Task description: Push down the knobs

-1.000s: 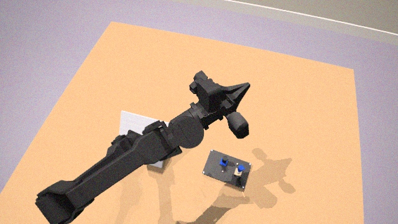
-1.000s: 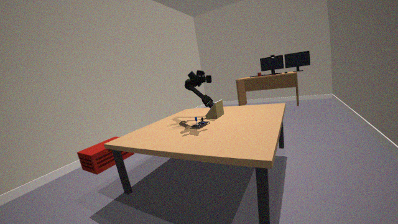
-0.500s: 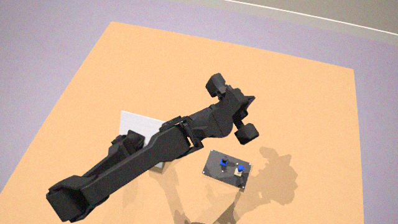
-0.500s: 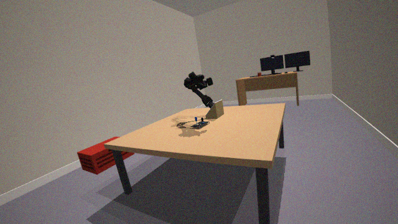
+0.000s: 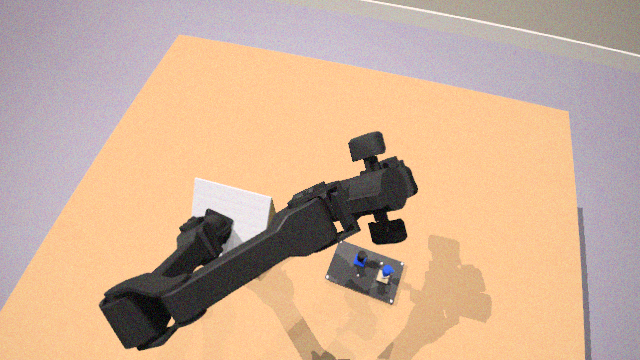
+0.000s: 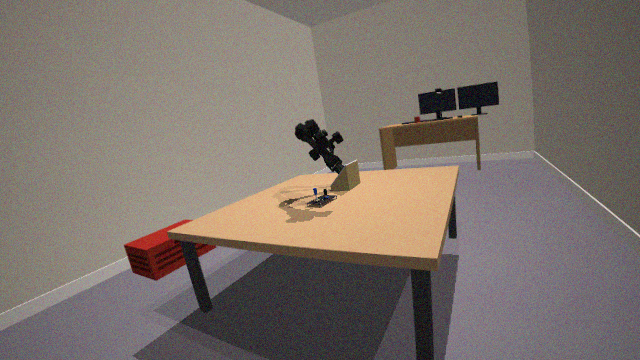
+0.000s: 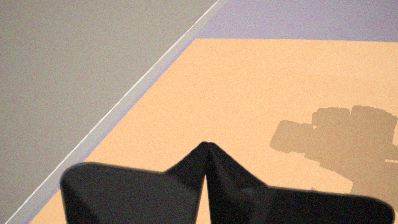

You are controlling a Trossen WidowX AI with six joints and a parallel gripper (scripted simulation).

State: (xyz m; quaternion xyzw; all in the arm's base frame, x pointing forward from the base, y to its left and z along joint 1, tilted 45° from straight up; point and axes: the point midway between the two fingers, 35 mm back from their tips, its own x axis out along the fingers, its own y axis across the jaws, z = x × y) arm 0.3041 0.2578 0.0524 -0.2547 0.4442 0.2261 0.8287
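My gripper tip is now 190 mm above the dark knob, 100 mm to the left of it and 20 mm past it. Round my gripper tip: blue knob: 170 mm below, 120 mm to the right, 40 mm ahead.
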